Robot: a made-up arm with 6 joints. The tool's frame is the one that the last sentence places. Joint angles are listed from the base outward.
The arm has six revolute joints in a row. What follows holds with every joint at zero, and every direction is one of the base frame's.
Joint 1 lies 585 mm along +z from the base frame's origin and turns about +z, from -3.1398 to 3.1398 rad.
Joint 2 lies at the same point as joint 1 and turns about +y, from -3.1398 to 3.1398 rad.
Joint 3 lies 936 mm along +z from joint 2 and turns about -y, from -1.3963 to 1.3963 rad.
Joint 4 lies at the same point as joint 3 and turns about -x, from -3.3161 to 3.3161 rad.
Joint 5 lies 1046 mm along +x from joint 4 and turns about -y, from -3.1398 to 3.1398 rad.
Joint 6 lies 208 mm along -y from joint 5 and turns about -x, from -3.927 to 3.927 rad.
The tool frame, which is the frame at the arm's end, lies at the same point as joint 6; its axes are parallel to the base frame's.
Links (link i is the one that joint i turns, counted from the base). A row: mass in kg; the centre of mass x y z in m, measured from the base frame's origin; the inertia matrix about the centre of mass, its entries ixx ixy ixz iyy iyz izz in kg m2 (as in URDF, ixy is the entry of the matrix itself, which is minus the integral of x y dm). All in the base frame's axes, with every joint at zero. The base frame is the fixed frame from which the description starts. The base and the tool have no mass.
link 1: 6.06; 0.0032 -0.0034 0.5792; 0.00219 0 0 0.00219 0 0.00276
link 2: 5.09; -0.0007 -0.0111 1.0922; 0.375 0 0 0.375 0 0.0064
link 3: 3.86; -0.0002 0.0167 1.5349; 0.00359 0 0 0.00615 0 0.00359
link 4: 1.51; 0.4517 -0.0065 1.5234; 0.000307 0 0 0.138 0 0.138
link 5: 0.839; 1.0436 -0.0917 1.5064; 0.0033 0 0 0.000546 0 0.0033
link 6: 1.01; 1.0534 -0.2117 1.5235; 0.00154 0 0 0.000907 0 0.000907
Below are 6 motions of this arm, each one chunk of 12 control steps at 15 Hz.
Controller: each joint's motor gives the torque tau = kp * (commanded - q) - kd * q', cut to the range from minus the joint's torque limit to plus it. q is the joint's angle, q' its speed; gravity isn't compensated. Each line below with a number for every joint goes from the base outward.
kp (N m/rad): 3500 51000 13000 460 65 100
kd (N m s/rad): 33 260 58 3.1 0.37 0.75
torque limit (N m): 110 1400 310 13 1.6 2.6
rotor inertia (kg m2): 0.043 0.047 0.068 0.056 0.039 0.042
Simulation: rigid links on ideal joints. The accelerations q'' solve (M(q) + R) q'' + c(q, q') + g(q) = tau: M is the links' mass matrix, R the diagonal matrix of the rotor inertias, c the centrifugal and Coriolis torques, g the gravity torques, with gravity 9.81 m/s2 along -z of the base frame. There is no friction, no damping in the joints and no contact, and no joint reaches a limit. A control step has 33 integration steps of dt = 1/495 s. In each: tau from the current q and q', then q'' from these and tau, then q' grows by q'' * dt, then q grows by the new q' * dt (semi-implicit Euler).
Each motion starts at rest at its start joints. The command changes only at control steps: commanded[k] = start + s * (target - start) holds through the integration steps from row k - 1 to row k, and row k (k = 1, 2, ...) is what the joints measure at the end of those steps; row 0 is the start. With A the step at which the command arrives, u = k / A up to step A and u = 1 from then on. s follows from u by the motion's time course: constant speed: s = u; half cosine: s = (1 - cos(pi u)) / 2; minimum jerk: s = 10 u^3 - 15 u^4 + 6 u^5; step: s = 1 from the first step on.
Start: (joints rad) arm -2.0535 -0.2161 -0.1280 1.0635 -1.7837 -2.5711
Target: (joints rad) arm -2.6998 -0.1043 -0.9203 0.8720 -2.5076 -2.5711
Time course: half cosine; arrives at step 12
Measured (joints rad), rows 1 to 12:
1: -2.0679 -0.2116 -0.1466 1.0357 -1.8013 -2.5726
2: -2.0995 -0.2028 -0.1876 0.9904 -1.8477 -2.5730
3: -2.1570 -0.1903 -0.2544 0.9815 -1.9114 -2.5737
4: -2.2294 -0.1782 -0.3528 0.9974 -1.9917 -2.5726
5: -2.3097 -0.1669 -0.4537 0.9389 -2.0884 -2.5737
6: -2.3967 -0.1541 -0.5627 0.9066 -2.1826 -2.5732
7: -2.4769 -0.1410 -0.6610 0.8747 -2.2716 -2.5744
8: -2.5525 -0.1283 -0.7545 0.8620 -2.3616 -2.5732
9: -2.6159 -0.1177 -0.8218 0.8099 -2.4302 -2.5749
10: -2.6595 -0.1089 -0.8851 0.8220 -2.4764 -2.5727
11: -2.6928 -0.1048 -0.9108 0.8256 -2.5061 -2.5735
12: -2.6972 -0.1033 -0.9232 0.8586 -2.5081 -2.5718

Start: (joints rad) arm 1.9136 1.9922 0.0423 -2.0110 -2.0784 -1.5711
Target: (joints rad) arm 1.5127 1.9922 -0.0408 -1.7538 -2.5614 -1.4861
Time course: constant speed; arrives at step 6
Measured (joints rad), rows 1 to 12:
1: 1.8670 1.9960 0.0263 -1.9488 -2.1535 -1.5486
2: 1.7502 1.9952 0.0151 -1.9115 -2.3158 -1.5396
3: 1.6565 1.9955 0.0013 -1.8643 -2.3525 -1.5228
4: 1.6210 1.9958 -0.0131 -1.8219 -2.4031 -1.5097
5: 1.5784 1.9956 -0.0265 -1.7854 -2.5433 -1.4951
6: 1.4892 1.9956 -0.0403 -1.7389 -2.5888 -1.4814
7: 1.4561 1.9935 -0.0388 -1.7531 -2.5436 -1.4883
8: 1.5124 1.9933 -0.0391 -1.7540 -2.5757 -1.4849
9: 1.5499 1.9939 -0.0404 -1.7569 -2.5550 -1.4867
10: 1.5081 1.9934 -0.0394 -1.7546 -2.5626 -1.4858
11: 1.4898 1.9936 -0.0398 -1.7510 -2.5677 -1.4863
12: 1.5216 1.9936 -0.0398 -1.7555 -2.5575 -1.4860

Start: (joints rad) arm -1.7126 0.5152 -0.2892 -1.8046 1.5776 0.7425
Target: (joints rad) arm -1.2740 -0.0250 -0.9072 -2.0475 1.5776 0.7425
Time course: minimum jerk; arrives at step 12
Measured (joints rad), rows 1 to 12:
1: -1.7100 0.5142 -0.2932 -1.8036 1.5776 0.7417
2: -1.6935 0.5002 -0.3058 -1.8126 1.5808 0.7420
3: -1.6531 0.4672 -0.3424 -1.8247 1.5827 0.7409
4: -1.5951 0.4049 -0.4244 -1.8379 1.5813 0.7414
5: -1.5312 0.3024 -0.5364 -1.8805 1.5769 0.7422
6: -1.4631 0.2378 -0.6184 -1.9273 1.5816 0.7409
7: -1.3957 0.1372 -0.7244 -1.9610 1.5746 0.7427
8: -1.3441 0.0864 -0.7911 -1.9872 1.5839 0.7399
9: -1.2980 0.0312 -0.8568 -2.0133 1.5755 0.7427
10: -1.2813 -0.0023 -0.8854 -2.0309 1.5828 0.7404
11: -1.2715 -0.0181 -0.9068 -2.0363 1.5764 0.7423
12: -1.2723 -0.0236 -0.9091 -2.0466 1.5777 0.7423

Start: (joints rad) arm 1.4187 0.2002 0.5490 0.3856 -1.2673 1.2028
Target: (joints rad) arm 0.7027 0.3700 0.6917 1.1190 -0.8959 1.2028
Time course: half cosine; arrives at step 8
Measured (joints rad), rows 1 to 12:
1: 1.3849 0.2081 0.5508 0.3912 -1.2424 1.2040
2: 1.2973 0.2296 0.5653 0.4933 -1.1892 1.2040
3: 1.1679 0.2604 0.5852 0.6311 -1.1249 1.2030
4: 1.0214 0.2931 0.6121 0.7625 -1.0490 1.2028
5: 0.8733 0.3250 0.6397 0.9093 -0.9778 1.2026
6: 0.7516 0.3512 0.6639 1.0096 -0.9269 1.2023
7: 0.6903 0.3675 0.6818 1.0890 -0.8969 1.2022
8: 0.6982 0.3712 0.6902 1.1163 -0.8934 1.2033
9: 0.7129 0.3712 0.6898 1.1240 -0.8990 1.2034
10: 0.7025 0.3711 0.6899 1.1161 -0.8944 1.2031
11: 0.6961 0.3711 0.6899 1.1122 -0.8970 1.2032
12: 0.7048 0.3711 0.6899 1.1178 -0.8960 1.2032

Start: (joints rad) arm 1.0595 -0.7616 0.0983 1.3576 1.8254 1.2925
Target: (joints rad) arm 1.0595 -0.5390 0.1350 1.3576 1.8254 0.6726
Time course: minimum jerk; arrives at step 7
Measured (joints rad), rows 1 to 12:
1: 1.0595 -0.7563 0.0950 1.3549 1.8262 1.2705
2: 1.0594 -0.7249 0.0850 1.3502 1.8238 1.1755
3: 1.0591 -0.6791 0.0738 1.3684 1.8246 1.0159
4: 1.0592 -0.6215 0.0780 1.3709 1.8220 0.8300
5: 1.0589 -0.5725 0.0961 1.3685 1.8237 0.7045
6: 1.0594 -0.5448 0.1187 1.3601 1.8244 0.6768
7: 1.0591 -0.5401 0.1316 1.3614 1.8272 0.6699
8: 1.0596 -0.5400 0.1344 1.3564 1.8250 0.6750
9: 1.0595 -0.5391 0.1329 1.3555 1.8264 0.6718
10: 1.0595 -0.5399 0.1342 1.3578 1.8258 0.6737
11: 1.0595 -0.5394 0.1333 1.3561 1.8258 0.6726
12: 1.0595 -0.5397 0.1338 1.3571 1.8261 0.6732

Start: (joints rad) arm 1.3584 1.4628 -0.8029 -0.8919 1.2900 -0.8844
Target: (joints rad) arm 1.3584 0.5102 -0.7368 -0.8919 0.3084 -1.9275
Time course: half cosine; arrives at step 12
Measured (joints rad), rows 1 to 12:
1: 1.3585 1.4507 -0.7978 -0.8746 1.2651 -0.9127
2: 1.3587 1.4063 -0.7872 -0.8607 1.2024 -0.9772
3: 1.3579 1.3108 -0.7743 -0.9132 1.1134 -1.0672
4: 1.3572 1.1891 -0.7706 -0.9281 1.0008 -1.1835
5: 1.3590 1.0988 -0.7623 -0.8834 0.8761 -1.3164
6: 1.3562 0.9334 -0.7582 -0.9601 0.7529 -1.4536
7: 1.3623 0.8707 -0.7505 -0.7882 0.6134 -1.5955
8: 1.3505 0.6903 -0.7372 -1.0274 0.5144 -1.7040
9: 1.3680 0.6588 -0.7422 -0.8272 0.3979 -1.8193
10: 1.3527 0.5618 -0.7250 -0.9051 0.3467 -1.8816
11: 1.3579 0.5226 -0.7249 -0.9255 0.3088 -1.9226
12: 1.3582 0.5120 -0.7332 -0.9072 0.3038 -1.9279

